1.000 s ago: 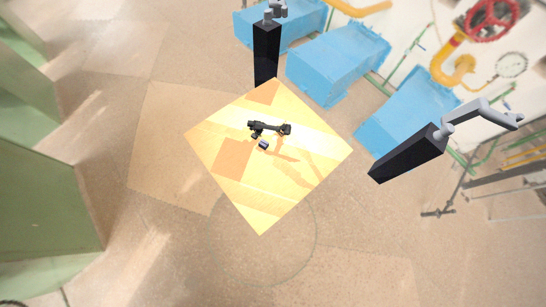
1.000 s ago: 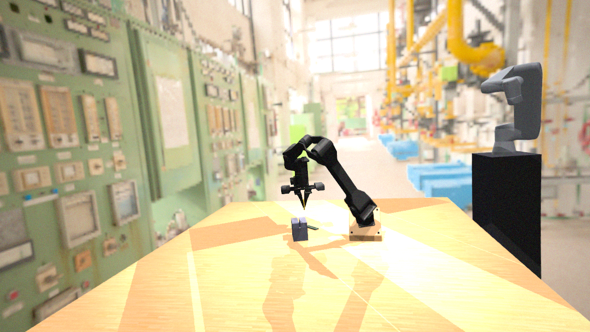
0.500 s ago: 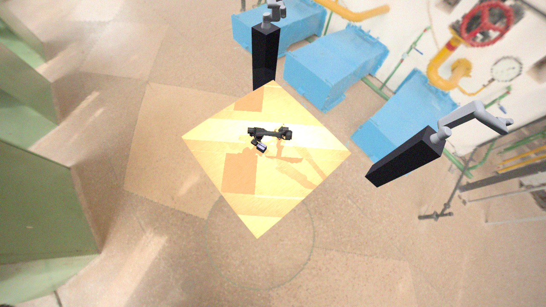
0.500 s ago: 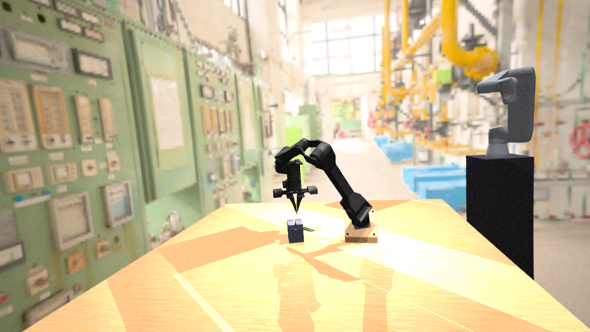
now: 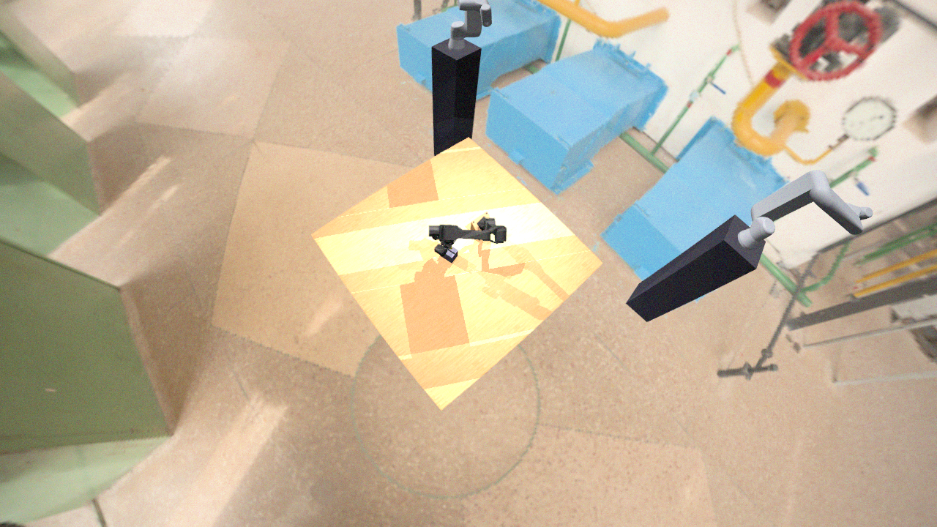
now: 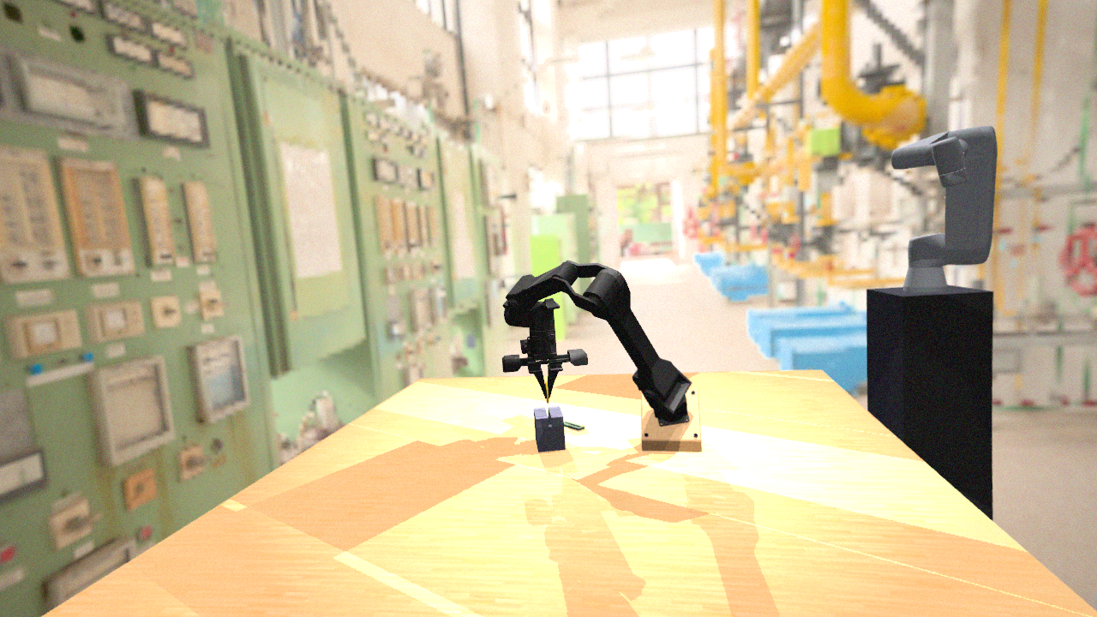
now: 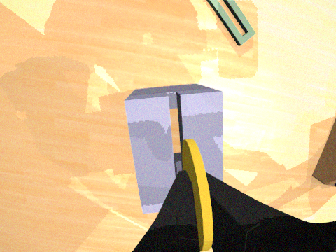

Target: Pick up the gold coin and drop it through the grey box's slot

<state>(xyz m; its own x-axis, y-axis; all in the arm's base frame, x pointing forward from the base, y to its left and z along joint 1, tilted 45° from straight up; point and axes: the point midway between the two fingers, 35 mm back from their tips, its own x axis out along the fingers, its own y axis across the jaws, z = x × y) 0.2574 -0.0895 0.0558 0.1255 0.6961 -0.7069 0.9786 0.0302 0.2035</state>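
The gold coin lies 1 cm above my gripper tip.
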